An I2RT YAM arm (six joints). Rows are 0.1 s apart.
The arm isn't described. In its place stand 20 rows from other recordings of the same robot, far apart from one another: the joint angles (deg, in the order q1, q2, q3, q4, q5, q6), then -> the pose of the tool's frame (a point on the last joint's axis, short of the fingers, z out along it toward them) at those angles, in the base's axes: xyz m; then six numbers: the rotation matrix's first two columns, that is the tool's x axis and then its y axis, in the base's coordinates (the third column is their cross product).
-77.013, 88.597, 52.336, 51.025, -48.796, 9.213 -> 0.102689, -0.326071, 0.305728, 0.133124, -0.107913, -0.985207, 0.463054, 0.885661, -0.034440
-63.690, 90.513, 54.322, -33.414, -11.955, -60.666 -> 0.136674, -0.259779, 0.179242, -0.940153, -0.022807, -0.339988, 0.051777, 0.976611, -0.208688
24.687, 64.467, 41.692, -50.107, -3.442, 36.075 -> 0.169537, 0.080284, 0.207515, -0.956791, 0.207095, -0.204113, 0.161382, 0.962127, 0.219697
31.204, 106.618, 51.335, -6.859, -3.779, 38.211 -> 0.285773, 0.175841, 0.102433, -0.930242, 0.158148, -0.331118, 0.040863, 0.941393, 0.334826
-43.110, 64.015, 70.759, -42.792, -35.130, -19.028 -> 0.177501, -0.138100, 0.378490, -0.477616, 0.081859, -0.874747, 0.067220, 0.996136, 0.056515
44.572, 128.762, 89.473, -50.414, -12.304, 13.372 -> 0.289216, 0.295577, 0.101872, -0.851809, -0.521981, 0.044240, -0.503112, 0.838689, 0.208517
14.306, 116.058, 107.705, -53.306, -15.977, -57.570 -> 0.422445, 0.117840, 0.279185, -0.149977, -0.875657, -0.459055, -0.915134, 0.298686, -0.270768
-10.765, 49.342, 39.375, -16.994, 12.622, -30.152 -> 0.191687, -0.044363, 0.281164, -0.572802, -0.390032, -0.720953, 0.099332, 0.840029, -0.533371
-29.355, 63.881, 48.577, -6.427, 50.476, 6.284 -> 0.200700, -0.144387, 0.307963, -0.218263, 0.202679, -0.954611, 0.966207, 0.182336, -0.182201
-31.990, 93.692, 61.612, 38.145, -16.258, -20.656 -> 0.330988, -0.194992, 0.309101, -0.012264, -0.391625, -0.920043, 0.286563, 0.880142, -0.378460
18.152, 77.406, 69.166, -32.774, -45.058, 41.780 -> 0.266119, 0.113767, 0.330352, -0.949775, 0.183909, -0.253188, -0.127082, 0.512685, 0.849120
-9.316, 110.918, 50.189, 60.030, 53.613, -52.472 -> 0.371826, -0.090037, 0.174560, -0.713458, -0.359720, -0.601315, 0.532829, 0.278792, -0.798979
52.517, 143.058, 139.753, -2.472, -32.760, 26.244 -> 0.339155, 0.473925, 0.307480, -0.494892, -0.034267, -0.868278, -0.865288, 0.111127, 0.488802
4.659, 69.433, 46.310, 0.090, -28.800, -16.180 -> 0.270650, 0.039264, 0.278482, -0.231555, -0.263868, -0.936353, -0.601407, 0.795376, -0.075416
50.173, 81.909, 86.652, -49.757, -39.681, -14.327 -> 0.170664, 0.240133, 0.383209, -0.221107, -0.562477, -0.796700, -0.964870, 0.007297, 0.262627
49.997, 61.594, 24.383, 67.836, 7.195, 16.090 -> 0.144765, 0.165570, 0.301025, 0.123215, 0.574569, -0.809128, -0.754397, 0.583960, 0.299794
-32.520, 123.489, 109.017, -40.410, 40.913, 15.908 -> 0.388776, -0.275519, 0.248009, -0.464874, 0.542037, -0.700063, 0.885258, 0.297501, -0.357507
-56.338, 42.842, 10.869, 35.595, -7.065, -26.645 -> 0.100724, -0.143346, 0.221088, -0.308619, -0.339506, -0.888532, 0.693173, 0.559403, -0.454510
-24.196, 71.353, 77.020, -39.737, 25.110, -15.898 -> 0.232305, -0.120944, 0.388029, -0.680937, 0.034041, -0.731550, 0.525330, 0.718687, -0.455542
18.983, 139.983, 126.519, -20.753, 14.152, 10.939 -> 0.536306, 0.175283, 0.223540, -0.545660, 0.006883, -0.837979, -0.021071, 0.999537, 0.021930
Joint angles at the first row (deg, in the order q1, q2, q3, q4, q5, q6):
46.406, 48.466, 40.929, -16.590, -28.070, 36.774
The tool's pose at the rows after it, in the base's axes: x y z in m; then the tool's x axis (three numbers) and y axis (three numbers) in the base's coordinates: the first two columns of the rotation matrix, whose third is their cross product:
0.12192, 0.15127, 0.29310, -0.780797, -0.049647, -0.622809, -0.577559, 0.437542, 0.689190
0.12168, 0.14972, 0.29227, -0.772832, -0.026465, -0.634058, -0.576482, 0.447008, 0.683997
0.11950, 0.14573, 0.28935, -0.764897, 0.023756, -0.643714, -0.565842, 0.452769, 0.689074
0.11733, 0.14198, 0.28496, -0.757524, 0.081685, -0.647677, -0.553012, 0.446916, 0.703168
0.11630, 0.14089, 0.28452, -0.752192, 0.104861, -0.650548, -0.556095, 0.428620, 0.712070
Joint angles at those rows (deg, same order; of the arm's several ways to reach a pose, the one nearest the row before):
46.445, 48.835, 40.683, -16.287, -26.485, 36.440
46.407, 48.145, 39.947, -15.279, -25.111, 36.727
46.405, 46.212, 37.886, -12.883, -23.059, 38.306
46.407, 44.179, 35.244, -9.417, -21.286, 40.485
46.408, 43.348, 34.175, -7.289, -21.268, 41.467

